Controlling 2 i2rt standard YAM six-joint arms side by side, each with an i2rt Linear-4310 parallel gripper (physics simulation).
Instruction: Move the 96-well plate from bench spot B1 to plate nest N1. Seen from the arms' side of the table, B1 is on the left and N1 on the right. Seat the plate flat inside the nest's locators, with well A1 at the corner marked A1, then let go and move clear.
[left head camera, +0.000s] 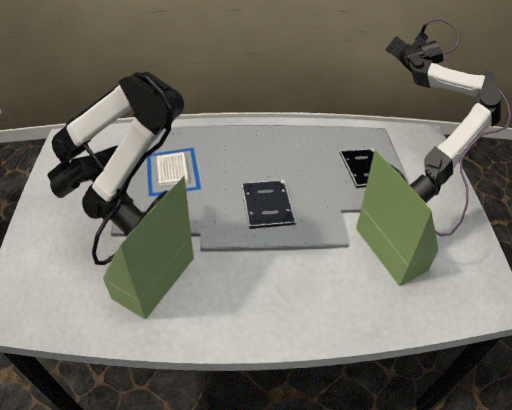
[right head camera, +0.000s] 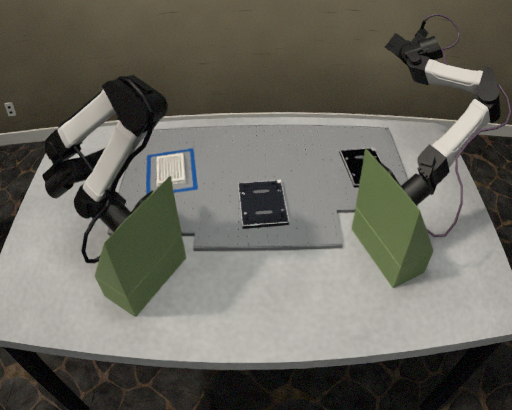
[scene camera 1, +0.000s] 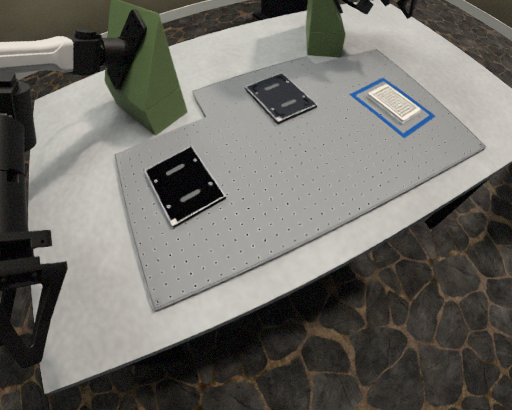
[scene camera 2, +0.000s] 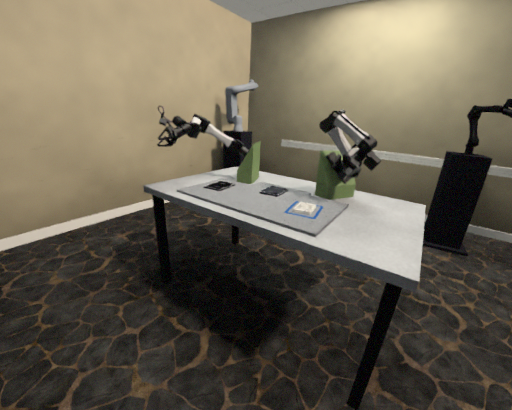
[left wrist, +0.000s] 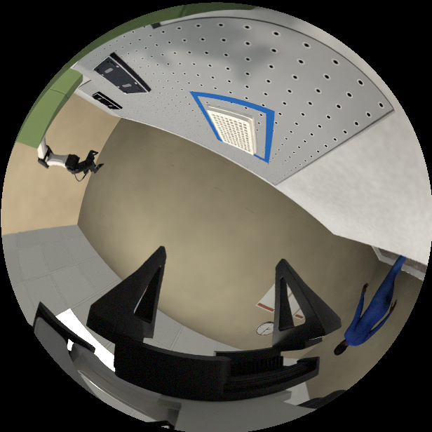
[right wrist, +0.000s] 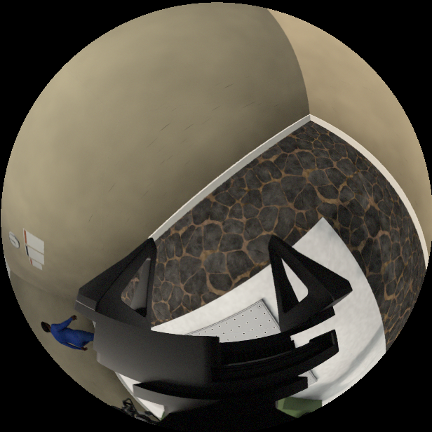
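Where they show: left gripper, fingertip midpoint: (scene camera 1: 398, 11) (scene camera 2: 338, 173); right gripper, fingertip midpoint: (scene camera 1: 12, 354) (scene camera 2: 157, 142); left arm's base, origin of the base link: (scene camera 2: 338, 167); right arm's base, origin of the base link: (scene camera 1: 126, 52).
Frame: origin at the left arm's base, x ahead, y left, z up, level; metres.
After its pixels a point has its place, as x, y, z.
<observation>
The white 96-well plate (left head camera: 171, 169) @(0.368, 0.076, -0.154) (right head camera: 170, 168) @(0.375, 0.076, -0.154) (scene camera 1: 394, 101) @(0.378, 0.077, -0.153) (left wrist: 232, 129) lies flat inside the blue outline (left head camera: 196, 171) @(0.390, 0.005, -0.166) (scene camera 1: 419, 125) @(0.460, 0.117, -0.166) (left wrist: 270, 132) on the left. One dark nest (left head camera: 354, 167) @(0.514, -0.450, -0.155) (scene camera 1: 182, 182) @(0.533, -0.485, -0.155) lies at the right; another dark nest (left head camera: 269, 201) @(0.306, -0.227, -0.155) (right head camera: 263, 201) @(0.306, -0.225, -0.155) (scene camera 1: 281, 97) @(0.316, -0.222, -0.155) lies in the middle. Each has a pale corner mark; labels are not readable. My left gripper (left wrist: 224, 258) is open and empty, apart from the plate; its arm is folded over the left side, hiding it in the head views. My right gripper (right wrist: 211, 242) is open and empty, raised beyond the right side.
A green wedge mount (left head camera: 155, 260) @(-0.042, -0.046, -0.042) (right head camera: 145, 255) @(-0.032, -0.048, -0.039) stands at the left arm's base, another green wedge mount (left head camera: 397, 220) @(0.179, -0.553, -0.018) (scene camera 1: 145, 85) @(0.328, -0.539, -0.042) at the right arm's. The grey perforated board (left head camera: 310, 175) @(0.454, -0.321, -0.167) (scene camera 1: 300, 190) @(0.594, -0.246, -0.167) carries the nests and outline. A person in blue (left wrist: 372, 315) (right wrist: 70, 332) stands in the room.
</observation>
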